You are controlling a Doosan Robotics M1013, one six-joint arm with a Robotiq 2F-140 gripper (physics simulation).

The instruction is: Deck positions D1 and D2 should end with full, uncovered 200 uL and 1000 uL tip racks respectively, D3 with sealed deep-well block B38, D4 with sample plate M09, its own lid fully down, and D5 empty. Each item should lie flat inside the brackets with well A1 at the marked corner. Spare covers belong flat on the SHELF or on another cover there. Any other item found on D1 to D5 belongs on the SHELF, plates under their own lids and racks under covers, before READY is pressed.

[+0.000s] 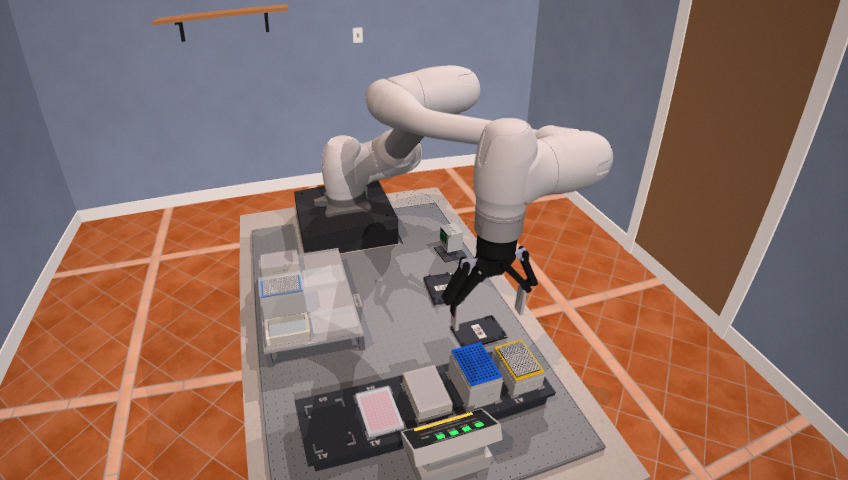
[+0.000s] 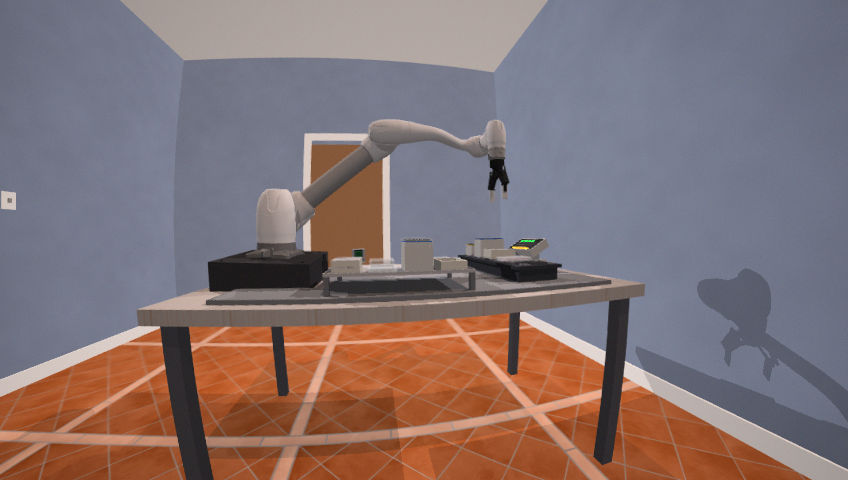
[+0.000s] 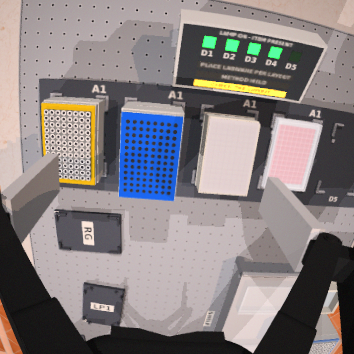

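My gripper (image 1: 487, 317) (image 2: 498, 198) (image 3: 162, 183) is open and empty, high above the table. A yellow-rimmed tip rack (image 1: 519, 358) (image 3: 69, 145) filled with pale tips stands at D1. A blue rack (image 1: 476, 362) (image 3: 151, 155) at D2 shows dark holes and no pale tips. A whitish block (image 1: 427, 389) (image 3: 229, 155) stands at D3; its label is not visible. A pink plate (image 1: 379, 410) (image 3: 294, 155) with a pale rim lies at D4; I cannot tell its lid state. D5 is empty. The shelf (image 1: 315, 346) holds clear covers (image 1: 321, 270), a blue-rimmed tip rack (image 1: 280, 285) (image 2: 416, 255), and two pale items.
A panel (image 1: 455, 429) (image 3: 245, 62) behind the deck has green lamps for D1 to D4 and a dark D5 lamp. The dark RG nest (image 1: 493, 325) (image 3: 110, 235) and LP1 nest (image 3: 102, 295) lie before the deck. A small device (image 1: 453, 239) stands nearer the arm base.
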